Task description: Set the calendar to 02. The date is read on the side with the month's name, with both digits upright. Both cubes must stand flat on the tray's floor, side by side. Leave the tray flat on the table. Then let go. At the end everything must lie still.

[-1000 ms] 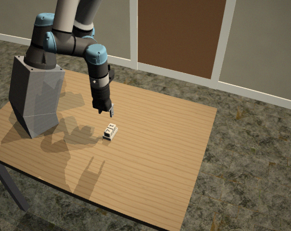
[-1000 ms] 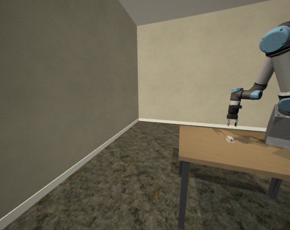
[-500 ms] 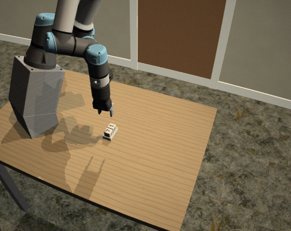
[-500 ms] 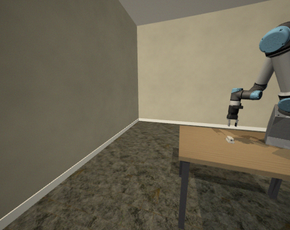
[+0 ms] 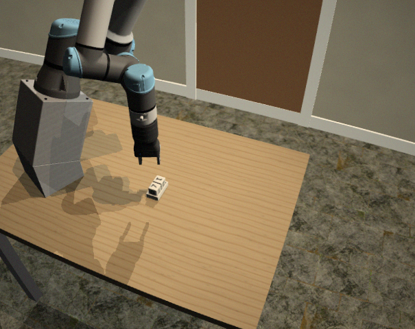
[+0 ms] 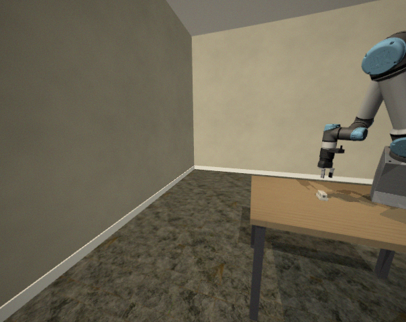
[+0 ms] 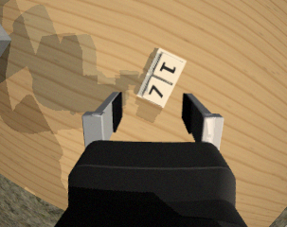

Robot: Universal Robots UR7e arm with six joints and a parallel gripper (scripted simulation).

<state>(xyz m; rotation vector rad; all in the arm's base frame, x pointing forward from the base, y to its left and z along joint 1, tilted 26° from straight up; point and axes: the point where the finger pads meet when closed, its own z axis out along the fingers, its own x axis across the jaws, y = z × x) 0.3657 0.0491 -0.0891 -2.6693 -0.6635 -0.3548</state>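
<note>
The digit cube is 13 cm below my hand and 1 cm ahead of it. From my hand the other things lie so: calendar tray 15 cm below, 1 cm to the left, 1 cm ahead.
</note>
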